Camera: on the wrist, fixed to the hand. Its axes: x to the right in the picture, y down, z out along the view.
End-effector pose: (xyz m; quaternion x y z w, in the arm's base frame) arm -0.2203 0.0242 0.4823 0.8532 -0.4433 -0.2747 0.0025
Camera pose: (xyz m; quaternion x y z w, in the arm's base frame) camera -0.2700 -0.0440 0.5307 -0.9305 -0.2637 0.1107 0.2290
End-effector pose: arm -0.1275 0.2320 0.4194 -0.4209 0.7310 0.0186 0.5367
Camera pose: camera -0.2119 0.2705 0.3900 -0.7700 0.2555 -0.4440 0.3804
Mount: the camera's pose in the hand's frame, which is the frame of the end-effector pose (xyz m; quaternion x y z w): 0.0065 0.0909 -0.0340 0.0762 0.0603 -0.7007 0.7068
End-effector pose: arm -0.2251 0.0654 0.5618 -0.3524 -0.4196 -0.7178 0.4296
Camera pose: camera -0.1496 0.0072 0.5811 -0.1210 0.5723 0.7976 0.1472
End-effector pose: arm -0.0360 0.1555 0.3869 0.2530 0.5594 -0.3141 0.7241
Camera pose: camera 0.0101 0.2401 0.3736 -0.1390 0.5924 -0.7568 0.2387
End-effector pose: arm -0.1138 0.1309 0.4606 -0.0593 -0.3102 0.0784 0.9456
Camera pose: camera -0.0985 0.2191 0.4225 0.2428 -0.1978 -0.5871 0.7465
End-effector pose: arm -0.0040 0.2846 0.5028 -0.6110 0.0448 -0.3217 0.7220
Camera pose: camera 0.0228 0.2564 0.4136 -0.3888 -0.3774 -0.7735 0.3287
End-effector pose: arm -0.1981 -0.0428 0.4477 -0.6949 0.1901 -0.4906 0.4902
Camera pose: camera -0.2050 -0.1051 0.3733 -0.5574 -0.3604 -0.7466 0.0442
